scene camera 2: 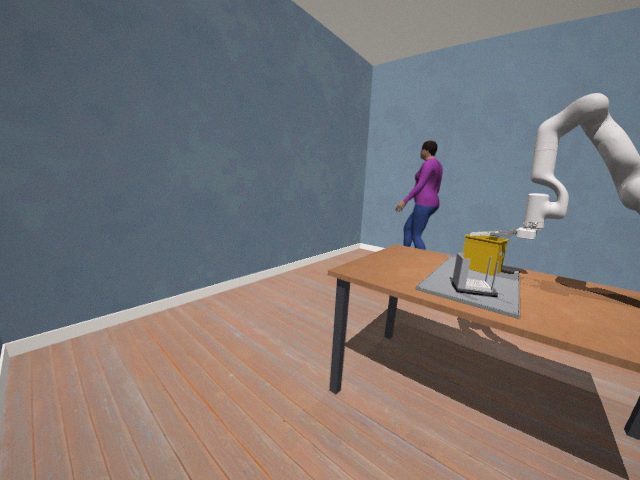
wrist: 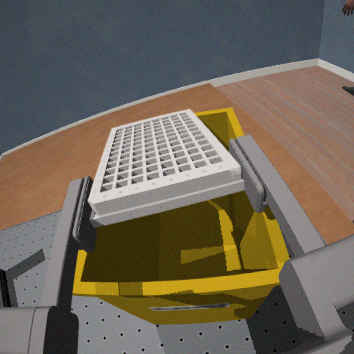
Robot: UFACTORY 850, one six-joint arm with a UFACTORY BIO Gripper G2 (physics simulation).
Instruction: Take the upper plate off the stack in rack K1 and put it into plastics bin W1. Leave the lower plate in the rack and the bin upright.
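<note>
My gripper (scene camera 2: 488, 234) (wrist: 167, 192) is shut on the upper plate, a white plate with a grid of square wells (wrist: 162, 152), held by two opposite sides. The plate is over the opening of the yellow plastics bin W1 (scene camera 2: 483, 254) (wrist: 200, 286), close to rim height in the scene view. Whether it touches the rim cannot be told. The bin stands upright, and its inside shows below the plate in the wrist view. Rack K1 (scene camera 2: 460, 271) stands in front of the bin in the scene view, with the white lower plate (scene camera 2: 478, 284) lying in it.
The bin and rack stand on a grey perforated board (scene camera 2: 439, 283) (wrist: 127, 332) on the wooden table (scene camera 2: 377, 263) (wrist: 45, 180). Thin upright posts (scene camera 2: 489, 268) rise at the rack's right side. A person in a purple top (scene camera 2: 429, 183) stands beyond the table.
</note>
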